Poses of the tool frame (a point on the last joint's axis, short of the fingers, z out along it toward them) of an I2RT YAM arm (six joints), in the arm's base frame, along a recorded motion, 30 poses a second.
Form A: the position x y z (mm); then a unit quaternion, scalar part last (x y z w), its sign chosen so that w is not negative.
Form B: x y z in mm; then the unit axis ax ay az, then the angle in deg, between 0 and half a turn. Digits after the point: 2 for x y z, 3 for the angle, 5 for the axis.
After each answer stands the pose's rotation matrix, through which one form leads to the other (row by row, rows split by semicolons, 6 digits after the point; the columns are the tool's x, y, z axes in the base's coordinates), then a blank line. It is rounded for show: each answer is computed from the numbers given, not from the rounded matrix.
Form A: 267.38, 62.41, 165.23, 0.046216, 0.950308, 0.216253, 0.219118
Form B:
267.38, 62.41, 165.23, 0.04737, 0.97398, 0.22164, 154.686
-0.899703 -0.006931 0.436448; 0.182609 0.902197 0.390761; -0.396471 0.431268 -0.810444

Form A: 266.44, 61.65, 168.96, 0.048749, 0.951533, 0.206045, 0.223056
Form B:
266.44, 61.65, 168.96, 0.05001, 0.97613, 0.21137, 154.223
-0.895739 0.000853 0.444579; 0.184692 0.910338 0.370370; -0.404401 0.413865 -0.815583

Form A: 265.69, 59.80, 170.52, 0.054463, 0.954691, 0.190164, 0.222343
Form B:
265.69, 59.80, 170.52, 0.05586, 0.97920, 0.19505, 154.307
-0.895195 0.019427 0.445252; 0.188554 0.921743 0.338877; -0.403824 0.387315 -0.828802

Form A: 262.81, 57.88, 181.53, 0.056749, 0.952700, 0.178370, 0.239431
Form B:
262.81, 57.88, 181.53, 0.05845, 0.98124, 0.18371, 152.294
-0.878905 0.022715 0.476456; 0.193544 0.929927 0.312691; -0.435967 0.367041 -0.821714

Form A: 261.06, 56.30, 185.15, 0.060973, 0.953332, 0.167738, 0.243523
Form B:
261.06, 56.30, 185.15, 0.06287, 0.98292, 0.17294, 151.811
-0.873958 0.034559 0.484772; 0.197951 0.936292 0.290124; -0.443862 0.349517 -0.825121

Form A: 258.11, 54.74, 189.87, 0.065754, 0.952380, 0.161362, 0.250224
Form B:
258.11, 54.74, 189.87, 0.06791, 0.98367, 0.16666, 151.018
-0.866129 0.044492 0.497837; 0.205999 0.939277 0.274449; -0.455396 0.340262 -0.822701

